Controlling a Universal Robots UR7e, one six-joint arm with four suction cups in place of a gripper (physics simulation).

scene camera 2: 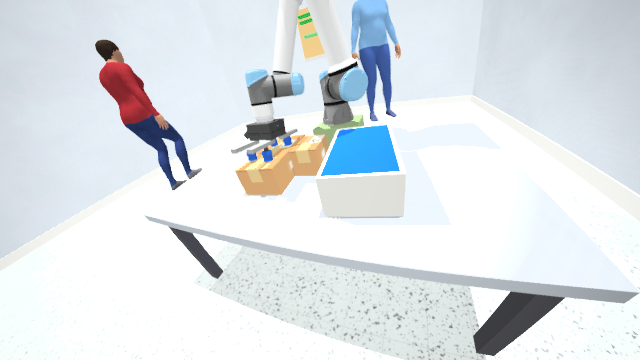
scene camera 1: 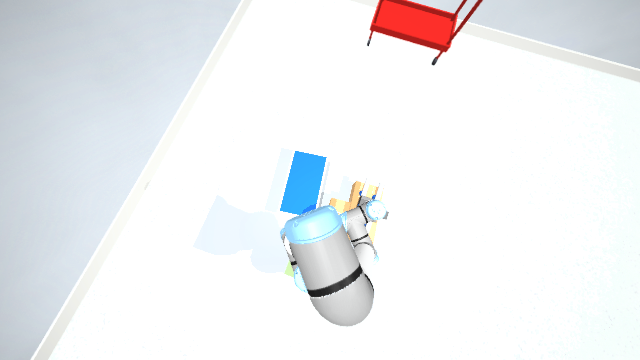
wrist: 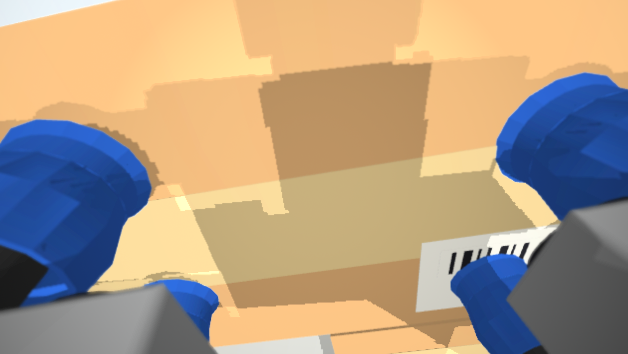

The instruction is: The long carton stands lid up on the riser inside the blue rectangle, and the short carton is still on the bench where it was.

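Where they show: end effector, tool point: [scene camera 2: 271,153] [wrist: 325,223]; arm's base, origin of the base link: [scene camera 2: 338,120].
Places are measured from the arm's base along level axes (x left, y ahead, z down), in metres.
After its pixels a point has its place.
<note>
Two brown cartons lie side by side on the white bench [scene camera 2: 447,251] {x 0.337, y 0.646, z 0.103 m}, left of the white riser [scene camera 2: 360,196] {x 0.162, y 0.557, z 0.039 m}. The riser's top carries the blue rectangle [scene camera 2: 360,150] {x 0.152, y 0.419, z -0.017 m} [scene camera 1: 304,181] {x 0.150, y 0.386, z -0.017 m}, which is bare. The long carton [scene camera 2: 263,178] {x -0.165, y 0.471, z 0.036 m} [scene camera 1: 356,190] {x -0.131, y 0.419, z 0.000 m} [wrist: 351,123] {x -0.237, y 0.326, z 0.000 m} is the nearer one, lid up, resting on the bench. The short carton [scene camera 2: 308,158] {x -0.046, y 0.346, z 0.033 m} lies behind it, against its far end. My suction gripper [scene camera 2: 269,148] {x -0.196, y 0.339, z 0.004 m} [scene camera 1: 368,195] [wrist: 316,220] {x -0.196, y 0.339, z 0.004 m} is directly over the long carton, with its blue cups down on the taped lid. The wrist view shows the lid and a barcode label close up.
A person in red [scene camera 2: 133,103] walks left of the bench. A person in blue [scene camera 2: 373,44] stands behind it. The arm's base stands on a green pad [scene camera 2: 353,121] {x 0.081, y 0.048, z 0.001 m} behind the riser. A red cart [scene camera 1: 411,20] is far off. The arm's elbow hides part of the overhead view.
</note>
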